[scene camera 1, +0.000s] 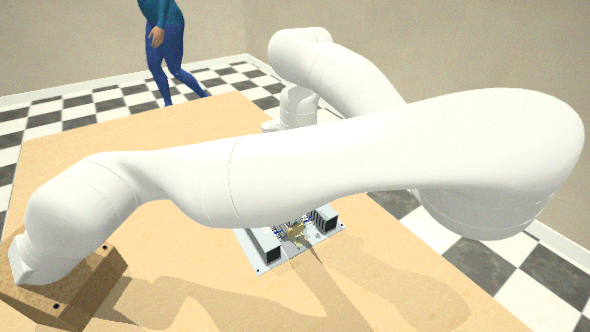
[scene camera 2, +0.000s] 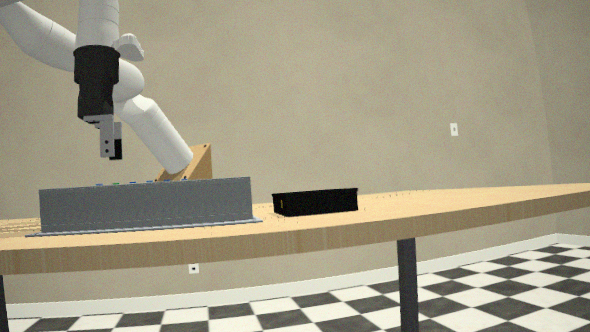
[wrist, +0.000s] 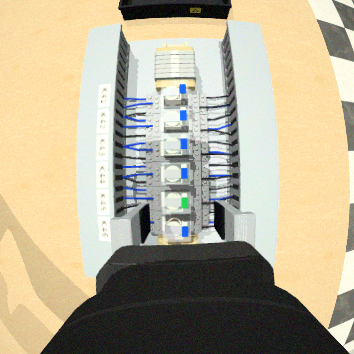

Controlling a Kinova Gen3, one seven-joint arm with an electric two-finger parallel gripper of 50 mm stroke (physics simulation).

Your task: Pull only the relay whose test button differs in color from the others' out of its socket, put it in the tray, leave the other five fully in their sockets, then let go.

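Places are measured from the arm's base along level axes (x back, y right, z up), in millimetres.
Where they show: gripper, fingertip midpoint: (scene camera 2: 112,158) (wrist: 181,215); arm's base, origin of the base link: (scene camera 1: 45,258) (scene camera 2: 180,162).
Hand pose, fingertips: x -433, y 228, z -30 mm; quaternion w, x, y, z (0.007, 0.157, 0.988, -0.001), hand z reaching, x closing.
Note:
Each offset is from my fingertips to the top centre of the thing.
The relay with a green test button {dz -41, dx +3, dy -7 mm} (wrist: 175,201) sits fifth from the top of the relay row in the wrist view, at label K45 or similar. In scene camera 2 its green button {dz -41, dx -4, dy -4 mm} (scene camera 2: 116,183) peeks over the duct. The other relays have blue buttons; one blue-button relay {dz -41, dx +13, dy +20 mm} (wrist: 175,227) is just below it. All six stand in the row of sockets. The black tray {dz -75, dx -106, dy -310 mm} (scene camera 2: 320,202) (wrist: 165,13) is beyond the far end of the panel. My gripper (scene camera 2: 113,152) (wrist: 181,215) is open and empty, above the panel, its fingers either side of the row's lower end.
Grey wiring ducts {dz -47, dx -98, dy -37 mm} (scene camera 2: 145,207) (wrist: 252,125) flank the relays, with blue and black wires between. A beige terminal block {dz -64, dx -47, dy -150 mm} (wrist: 174,65) stands at the row's upper end. The arm (scene camera 1: 300,175) hides much of the panel in scene camera 1. A person (scene camera 1: 165,45) is behind the table.

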